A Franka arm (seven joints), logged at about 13 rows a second.
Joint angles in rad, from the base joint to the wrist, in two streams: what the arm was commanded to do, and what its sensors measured. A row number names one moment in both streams.
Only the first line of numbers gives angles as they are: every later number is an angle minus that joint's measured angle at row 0.
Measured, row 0:
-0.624 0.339 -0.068 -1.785 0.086 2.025 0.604
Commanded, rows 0 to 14:
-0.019 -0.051 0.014 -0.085 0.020 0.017 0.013
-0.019 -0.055 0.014 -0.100 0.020 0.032 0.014
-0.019 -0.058 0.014 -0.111 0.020 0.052 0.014
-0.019 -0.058 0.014 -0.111 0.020 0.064 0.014
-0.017 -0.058 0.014 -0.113 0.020 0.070 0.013
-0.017 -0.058 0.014 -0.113 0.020 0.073 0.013
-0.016 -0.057 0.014 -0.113 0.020 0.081 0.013
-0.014 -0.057 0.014 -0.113 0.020 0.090 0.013
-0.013 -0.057 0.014 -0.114 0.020 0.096 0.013
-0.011 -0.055 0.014 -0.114 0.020 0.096 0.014
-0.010 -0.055 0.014 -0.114 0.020 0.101 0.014
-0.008 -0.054 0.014 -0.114 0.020 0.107 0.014
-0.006 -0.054 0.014 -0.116 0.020 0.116 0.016
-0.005 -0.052 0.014 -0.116 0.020 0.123 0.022
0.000 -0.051 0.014 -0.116 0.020 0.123 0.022
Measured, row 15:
0.000 -0.031 0.003 -0.071 0.005 0.067 0.017
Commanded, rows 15 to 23:
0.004 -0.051 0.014 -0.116 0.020 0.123 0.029
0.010 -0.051 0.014 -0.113 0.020 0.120 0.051
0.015 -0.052 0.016 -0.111 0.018 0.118 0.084
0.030 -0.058 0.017 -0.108 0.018 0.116 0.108
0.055 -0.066 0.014 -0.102 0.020 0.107 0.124
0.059 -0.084 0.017 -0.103 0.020 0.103 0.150
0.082 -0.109 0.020 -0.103 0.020 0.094 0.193
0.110 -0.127 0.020 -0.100 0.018 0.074 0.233
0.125 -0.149 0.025 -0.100 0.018 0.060 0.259
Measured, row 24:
0.092 -0.077 0.024 -0.073 0.007 0.081 0.203
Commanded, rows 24 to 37:
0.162 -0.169 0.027 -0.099 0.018 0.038 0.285
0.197 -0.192 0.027 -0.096 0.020 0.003 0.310
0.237 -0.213 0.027 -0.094 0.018 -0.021 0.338
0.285 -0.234 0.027 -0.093 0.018 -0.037 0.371
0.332 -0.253 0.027 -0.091 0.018 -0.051 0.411
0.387 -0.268 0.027 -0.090 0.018 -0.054 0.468
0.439 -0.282 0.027 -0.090 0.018 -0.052 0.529
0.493 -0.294 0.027 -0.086 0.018 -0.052 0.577
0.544 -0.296 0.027 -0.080 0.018 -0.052 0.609
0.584 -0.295 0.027 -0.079 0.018 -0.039 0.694
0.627 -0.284 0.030 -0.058 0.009 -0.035 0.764
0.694 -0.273 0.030 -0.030 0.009 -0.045 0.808
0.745 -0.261 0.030 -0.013 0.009 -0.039 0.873
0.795 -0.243 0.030 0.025 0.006 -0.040 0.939
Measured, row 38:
0.715 -0.273 0.043 -0.041 0.009 -0.037 0.842
